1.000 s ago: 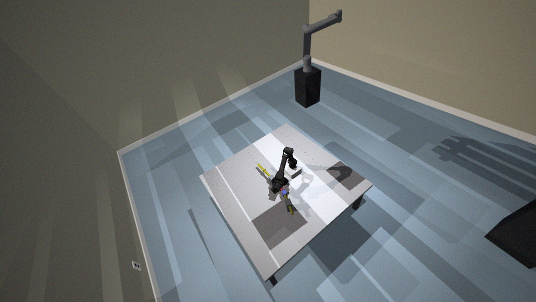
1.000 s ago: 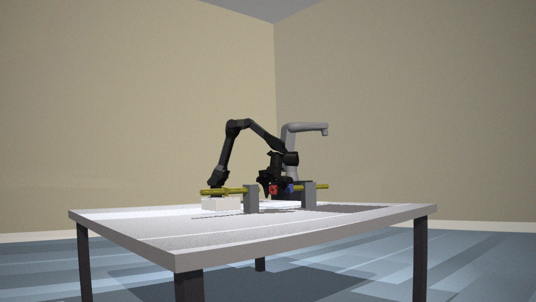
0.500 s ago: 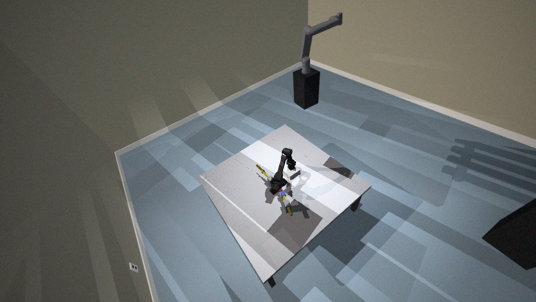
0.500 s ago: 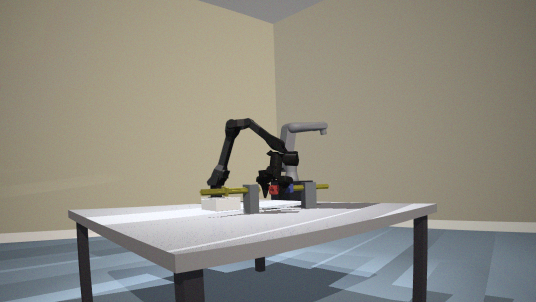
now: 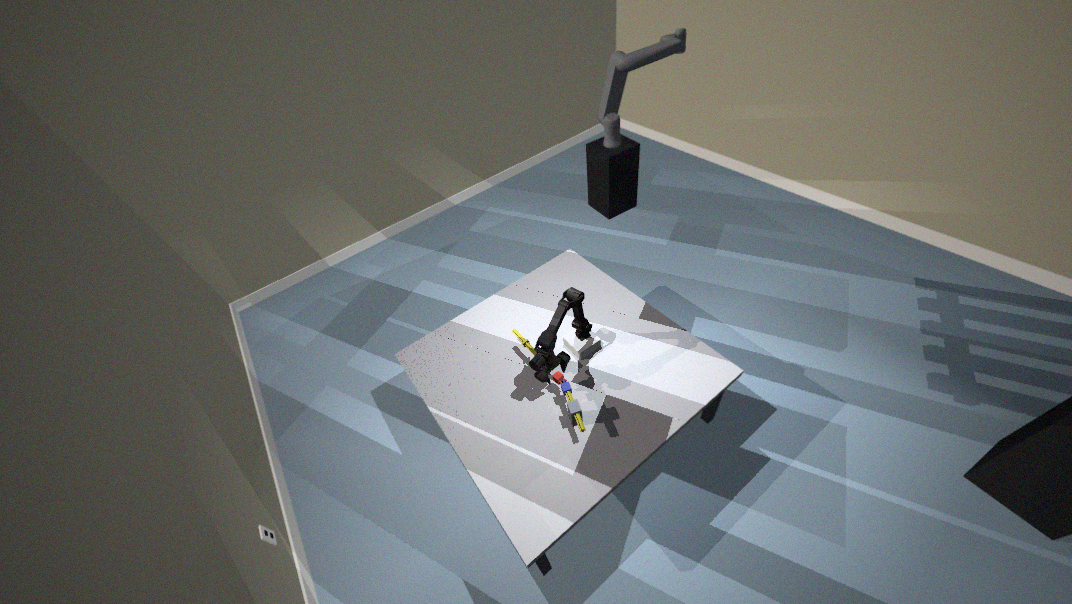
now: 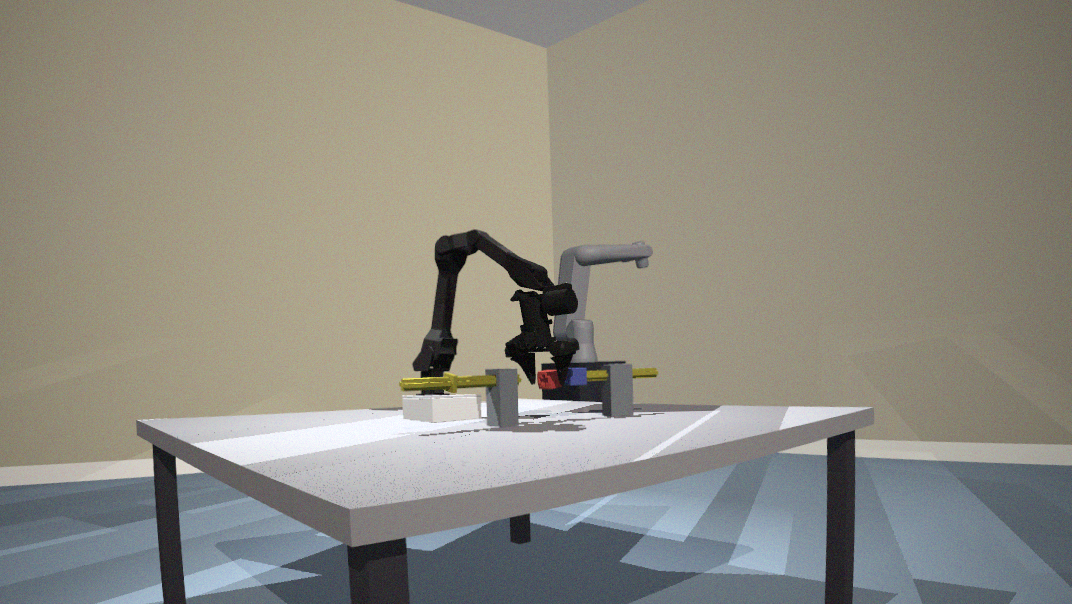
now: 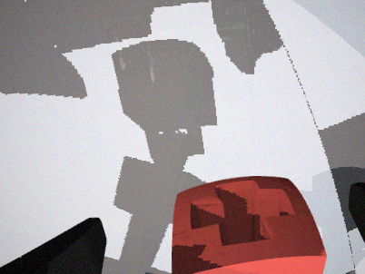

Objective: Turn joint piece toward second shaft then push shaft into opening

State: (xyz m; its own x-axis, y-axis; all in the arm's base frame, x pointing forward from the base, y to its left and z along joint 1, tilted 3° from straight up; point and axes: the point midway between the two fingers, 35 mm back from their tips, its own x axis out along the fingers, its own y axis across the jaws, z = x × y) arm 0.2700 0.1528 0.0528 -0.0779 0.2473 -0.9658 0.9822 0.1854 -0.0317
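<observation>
Right now my gripper tip is 10 mm to the right of the red square joint piece, 10 mm below it and 10 mm past it.
</observation>
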